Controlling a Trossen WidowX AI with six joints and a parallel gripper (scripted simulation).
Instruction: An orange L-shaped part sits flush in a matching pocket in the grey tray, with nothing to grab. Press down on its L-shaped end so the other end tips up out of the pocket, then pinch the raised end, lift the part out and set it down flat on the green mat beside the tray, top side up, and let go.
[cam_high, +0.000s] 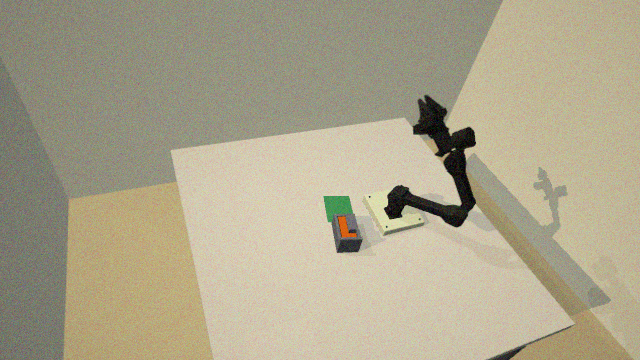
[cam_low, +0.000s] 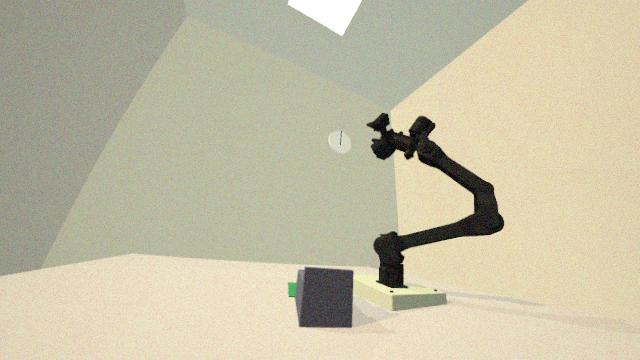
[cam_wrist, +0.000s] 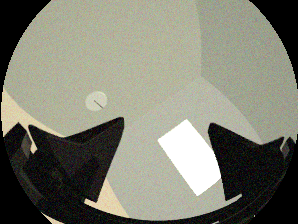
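My gripper tip is 230 mm short of the orange L-shaped part, 130 mm to the right of it and 550 mm above it. The rest, counted from my gripper tip: green mat (200 mm ahead, 30 mm to the right, 610 mm below).
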